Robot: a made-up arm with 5 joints.
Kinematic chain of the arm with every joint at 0, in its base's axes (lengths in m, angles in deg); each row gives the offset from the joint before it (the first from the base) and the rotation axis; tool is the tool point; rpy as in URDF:
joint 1: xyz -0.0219 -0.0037 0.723 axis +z
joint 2: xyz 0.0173 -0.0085 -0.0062 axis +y
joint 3: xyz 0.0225 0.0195 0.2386 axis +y
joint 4: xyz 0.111 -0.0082 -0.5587 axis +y
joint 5: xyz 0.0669 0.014 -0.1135 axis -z
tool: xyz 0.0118 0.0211 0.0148 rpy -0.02 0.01 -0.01
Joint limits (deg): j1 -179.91..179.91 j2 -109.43..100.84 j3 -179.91..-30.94 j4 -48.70..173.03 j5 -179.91..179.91
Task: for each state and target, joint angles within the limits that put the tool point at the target. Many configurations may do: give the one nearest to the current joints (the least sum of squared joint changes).
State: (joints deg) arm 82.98 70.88 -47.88 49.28 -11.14
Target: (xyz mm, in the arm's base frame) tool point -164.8 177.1 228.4
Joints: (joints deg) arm 118.21 37.75 -37.57 67.28 -17.23
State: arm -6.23 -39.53 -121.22 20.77 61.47
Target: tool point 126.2 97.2 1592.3
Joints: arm 28.34 -28.32 -117.44 22.17 56.77
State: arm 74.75 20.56 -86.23 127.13 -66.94
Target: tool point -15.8 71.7 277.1
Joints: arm 57.71 63.15 -44.97 119.22 -69.95
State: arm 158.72 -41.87 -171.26 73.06 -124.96
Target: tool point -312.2 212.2 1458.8
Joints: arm 141.15 -7.06 -136.31 83.33 -125.89
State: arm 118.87 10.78 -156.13 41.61 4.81
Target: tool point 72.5 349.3 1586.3
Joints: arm 69.47 12.35 -159.53 36.86 10.52
